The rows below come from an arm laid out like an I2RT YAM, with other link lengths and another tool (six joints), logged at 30 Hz.
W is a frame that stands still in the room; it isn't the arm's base.
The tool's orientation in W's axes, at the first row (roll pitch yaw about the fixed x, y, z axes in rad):
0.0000 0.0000 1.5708
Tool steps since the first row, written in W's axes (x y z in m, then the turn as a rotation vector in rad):
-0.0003 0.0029 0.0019 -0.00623 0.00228 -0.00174
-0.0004 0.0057 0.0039 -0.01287 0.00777 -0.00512
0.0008 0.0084 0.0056 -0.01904 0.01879 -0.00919
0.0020 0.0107 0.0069 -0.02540 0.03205 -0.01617
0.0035 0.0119 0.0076 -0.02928 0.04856 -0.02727
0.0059 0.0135 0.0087 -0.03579 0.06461 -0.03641
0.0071 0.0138 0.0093 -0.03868 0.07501 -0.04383
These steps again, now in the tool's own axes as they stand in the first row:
0.0029 0.0003 0.0019 0.00228 0.00623 -0.00174
0.0057 0.0004 0.0039 0.00777 0.01287 -0.00512
0.0084 -0.0008 0.0056 0.01879 0.01904 -0.00919
0.0107 -0.0020 0.0069 0.03205 0.02540 -0.01617
0.0119 -0.0035 0.0076 0.04856 0.02928 -0.02727
0.0135 -0.0059 0.0087 0.06461 0.03579 -0.03641
0.0138 -0.0071 0.0093 0.07501 0.03868 -0.04383

